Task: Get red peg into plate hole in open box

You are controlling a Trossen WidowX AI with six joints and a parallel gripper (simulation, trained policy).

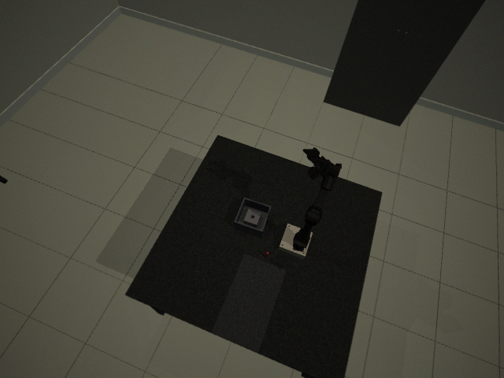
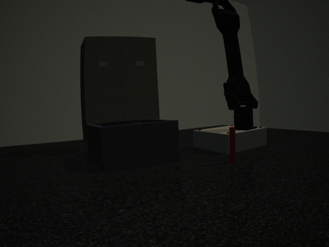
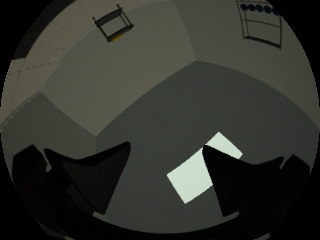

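Now: gripper tip 72 cm above the red peg, 26 cm to the right of it and 7 cm short of it. The rest, counted from my gripper tip: dark box: 73 cm below, 20 cm ahead, 4 cm to the left; pale plate: 71 cm below, 20 cm ahead, 4 cm to the left.
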